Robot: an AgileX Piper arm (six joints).
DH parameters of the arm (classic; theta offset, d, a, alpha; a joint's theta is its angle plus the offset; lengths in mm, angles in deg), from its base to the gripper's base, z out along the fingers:
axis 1: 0 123 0 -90
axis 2: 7.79 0 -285.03 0
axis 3: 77.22 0 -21.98 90
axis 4: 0 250.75 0 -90
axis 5: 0 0 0 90
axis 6: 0 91 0 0
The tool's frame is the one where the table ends.
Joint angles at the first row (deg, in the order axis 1, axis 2, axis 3, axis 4, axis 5, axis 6):
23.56, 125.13, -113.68, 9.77, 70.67, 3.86
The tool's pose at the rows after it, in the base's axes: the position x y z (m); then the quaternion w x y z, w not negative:
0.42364, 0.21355, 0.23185, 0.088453, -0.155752, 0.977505, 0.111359
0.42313, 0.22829, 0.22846, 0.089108, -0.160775, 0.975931, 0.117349
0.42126, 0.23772, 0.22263, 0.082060, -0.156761, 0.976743, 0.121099
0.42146, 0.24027, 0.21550, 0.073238, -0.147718, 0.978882, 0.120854
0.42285, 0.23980, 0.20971, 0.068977, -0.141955, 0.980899, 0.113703
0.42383, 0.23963, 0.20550, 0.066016, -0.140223, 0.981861, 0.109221
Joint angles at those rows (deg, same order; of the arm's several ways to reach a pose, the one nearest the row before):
24.95, 127.26, -116.07, 10.01, 70.67, 4.61
26.51, 128.87, -118.16, 10.37, 70.67, 5.53
27.54, 129.93, -118.78, 10.75, 70.67, 6.91
27.77, 130.77, -118.78, 10.89, 70.67, 8.10
27.77, 131.44, -118.78, 10.17, 70.67, 8.91
27.77, 131.94, -118.82, 9.76, 70.67, 9.18

